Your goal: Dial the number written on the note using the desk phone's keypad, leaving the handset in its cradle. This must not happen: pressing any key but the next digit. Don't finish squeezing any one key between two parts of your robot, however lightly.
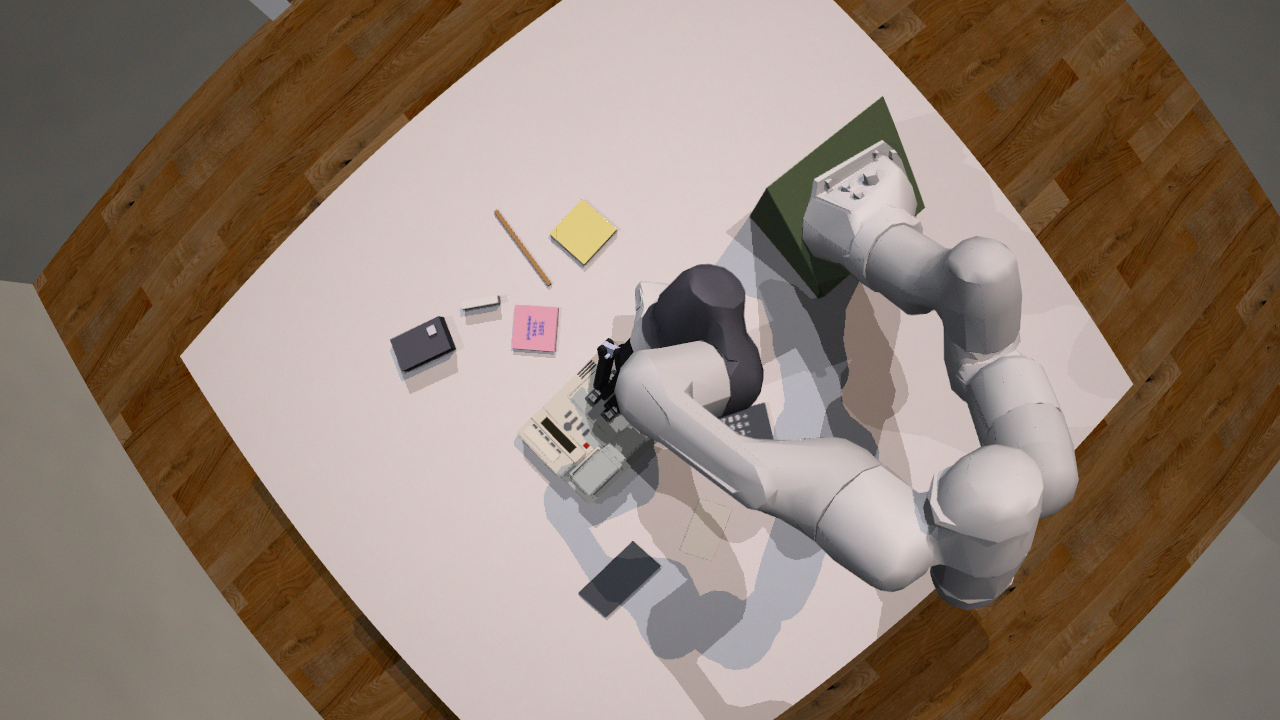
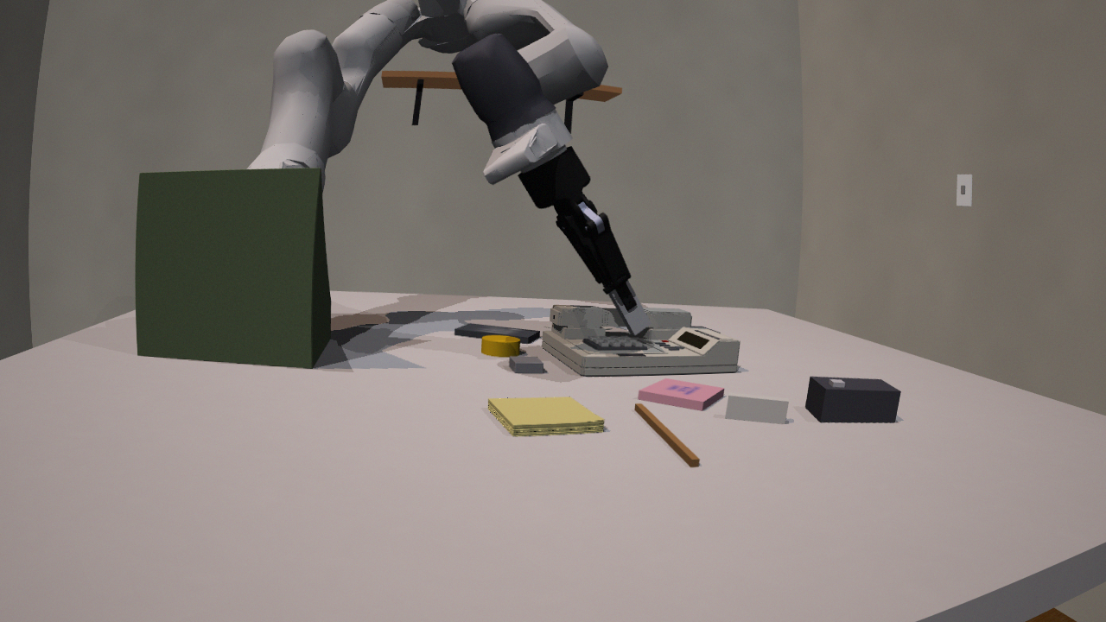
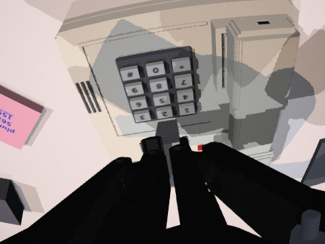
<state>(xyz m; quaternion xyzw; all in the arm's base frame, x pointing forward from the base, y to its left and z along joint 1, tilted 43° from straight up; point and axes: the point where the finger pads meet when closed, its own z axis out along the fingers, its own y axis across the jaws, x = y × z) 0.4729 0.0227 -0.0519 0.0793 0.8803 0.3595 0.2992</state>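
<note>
My hand is 2 cm short of the handset, 7 cm to the right of it and 3 cm above it. Round my hand: pink note: 1 cm ahead, 17 cm to the right, 7 cm below; grey block: 14 cm behind, 4 cm to the right, 7 cm below; white block: 5 cm ahead, 27 cm to the right, 6 cm below.
</note>
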